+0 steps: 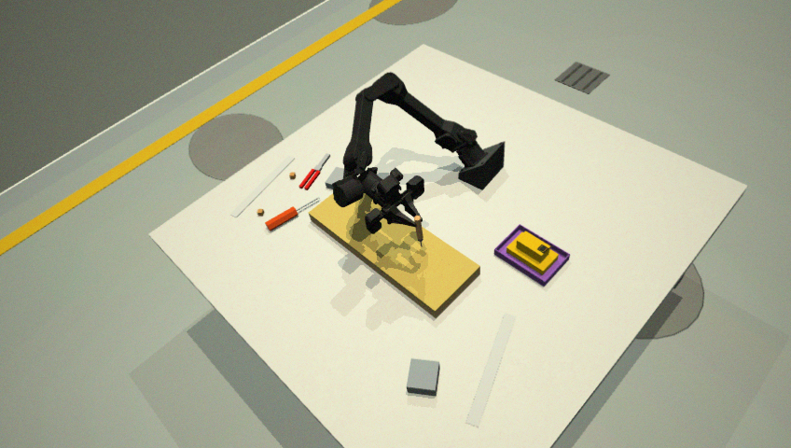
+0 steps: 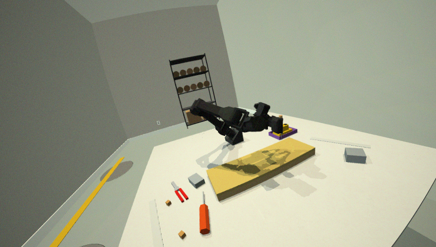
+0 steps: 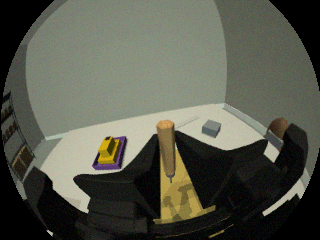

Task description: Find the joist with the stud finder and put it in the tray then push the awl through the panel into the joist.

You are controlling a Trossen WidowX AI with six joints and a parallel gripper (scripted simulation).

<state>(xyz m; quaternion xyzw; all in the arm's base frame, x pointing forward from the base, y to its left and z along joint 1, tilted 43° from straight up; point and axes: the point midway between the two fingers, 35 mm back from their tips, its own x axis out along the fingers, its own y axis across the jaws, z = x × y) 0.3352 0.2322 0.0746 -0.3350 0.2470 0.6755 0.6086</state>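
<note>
The awl is 6 cm below my gripper tip and 1 cm to the right of it. Round my gripper tip: grey block (23 cm to the left, 22 cm ahead, 19 cm below); purple tray (24 cm behind, 19 cm below, 17 cm to the left); yellow stud finder (24 cm behind, 19 cm to the left, 16 cm below).
</note>
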